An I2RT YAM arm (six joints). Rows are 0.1 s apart.
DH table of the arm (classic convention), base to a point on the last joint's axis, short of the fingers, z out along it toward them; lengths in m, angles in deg. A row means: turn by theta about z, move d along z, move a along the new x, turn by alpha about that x. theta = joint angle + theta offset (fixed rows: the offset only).
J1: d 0.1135; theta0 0; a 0.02; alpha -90
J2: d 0; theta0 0; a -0.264; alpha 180
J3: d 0; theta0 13.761; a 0.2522; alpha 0
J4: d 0; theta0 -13.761; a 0.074; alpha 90
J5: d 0; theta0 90; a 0; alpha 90
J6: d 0.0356; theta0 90; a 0; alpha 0
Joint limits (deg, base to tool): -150..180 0..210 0..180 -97..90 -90..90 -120..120
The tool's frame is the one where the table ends.
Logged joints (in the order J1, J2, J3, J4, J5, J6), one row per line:
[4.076, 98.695, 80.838, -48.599, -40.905, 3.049]
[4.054, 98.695, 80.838, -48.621, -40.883, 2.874]
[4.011, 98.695, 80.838, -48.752, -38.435, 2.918]
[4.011, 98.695, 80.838, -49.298, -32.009, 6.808]
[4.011, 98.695, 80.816, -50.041, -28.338, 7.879]
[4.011, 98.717, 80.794, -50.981, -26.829, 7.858]
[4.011, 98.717, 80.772, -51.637, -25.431, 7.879]
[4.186, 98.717, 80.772, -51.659, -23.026, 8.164]
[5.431, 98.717, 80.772, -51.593, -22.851, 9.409]
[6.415, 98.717, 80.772, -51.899, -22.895, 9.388]
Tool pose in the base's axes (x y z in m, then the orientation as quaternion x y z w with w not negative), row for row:
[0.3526, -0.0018, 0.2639, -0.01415, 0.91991, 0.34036, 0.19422]
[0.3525, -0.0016, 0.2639, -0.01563, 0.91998, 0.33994, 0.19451]
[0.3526, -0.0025, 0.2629, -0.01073, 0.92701, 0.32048, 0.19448]
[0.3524, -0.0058, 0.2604, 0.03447, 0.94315, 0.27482, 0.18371]
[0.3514, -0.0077, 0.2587, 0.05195, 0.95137, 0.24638, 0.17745]
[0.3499, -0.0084, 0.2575, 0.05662, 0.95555, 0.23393, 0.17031]
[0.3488, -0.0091, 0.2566, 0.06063, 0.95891, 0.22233, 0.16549]
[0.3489, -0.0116, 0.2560, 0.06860, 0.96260, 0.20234, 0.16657]
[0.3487, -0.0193, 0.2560, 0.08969, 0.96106, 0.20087, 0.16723]
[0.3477, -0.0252, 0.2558, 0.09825, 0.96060, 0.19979, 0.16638]
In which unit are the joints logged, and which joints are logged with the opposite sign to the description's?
The joints are logged in degrees. Opposite sign: J1.
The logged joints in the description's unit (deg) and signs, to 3 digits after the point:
[-4.076, 98.695, 80.838, -48.599, -40.905, 3.049]
[-4.054, 98.695, 80.838, -48.621, -40.883, 2.874]
[-4.011, 98.695, 80.838, -48.752, -38.435, 2.918]
[-4.011, 98.695, 80.838, -49.298, -32.009, 6.808]
[-4.011, 98.695, 80.816, -50.041, -28.338, 7.879]
[-4.011, 98.717, 80.794, -50.981, -26.829, 7.858]
[-4.011, 98.717, 80.772, -51.637, -25.431, 7.879]
[-4.186, 98.717, 80.772, -51.659, -23.026, 8.164]
[-5.431, 98.717, 80.772, -51.593, -22.851, 9.409]
[-6.415, 98.717, 80.772, -51.899, -22.895, 9.388]

